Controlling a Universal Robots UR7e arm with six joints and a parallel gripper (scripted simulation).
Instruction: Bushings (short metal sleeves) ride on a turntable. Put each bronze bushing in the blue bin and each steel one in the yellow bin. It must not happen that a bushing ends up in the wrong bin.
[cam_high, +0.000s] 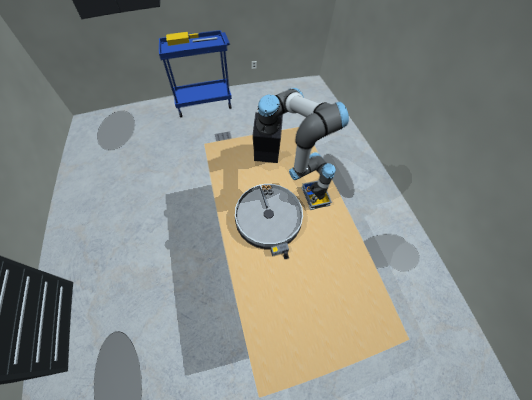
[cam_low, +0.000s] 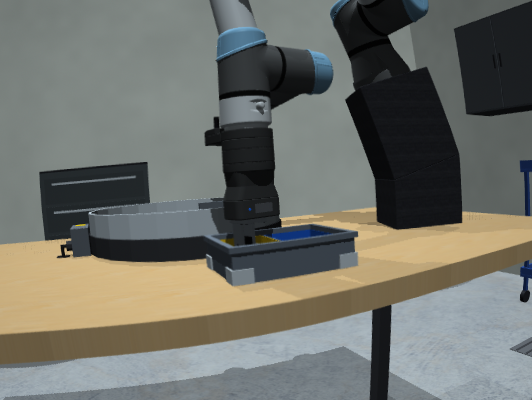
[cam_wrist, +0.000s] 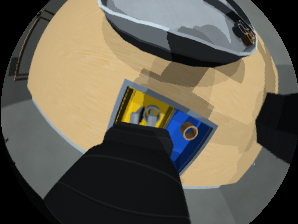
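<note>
Right now the grey two-part tray is 40 mm to the left of my hand, 30 mm behind it and 10 mm below it. Also, from my hand: round grey turntable (330 mm to the right, 20 mm behind, 20 mm above).
</note>
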